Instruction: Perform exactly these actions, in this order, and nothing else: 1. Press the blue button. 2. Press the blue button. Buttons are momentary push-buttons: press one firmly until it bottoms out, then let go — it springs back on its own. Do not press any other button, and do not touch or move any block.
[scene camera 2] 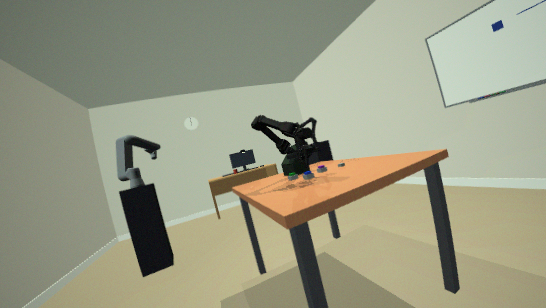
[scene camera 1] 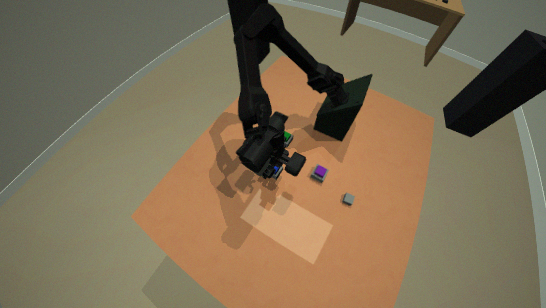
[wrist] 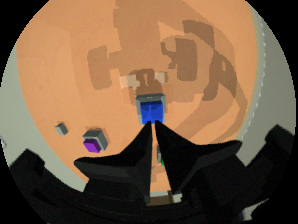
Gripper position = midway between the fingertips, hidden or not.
The gripper (scene camera 1: 274,164) is shut, with nothing in its grasp.
The gripper is seen too in the wrist view (wrist: 152,123).
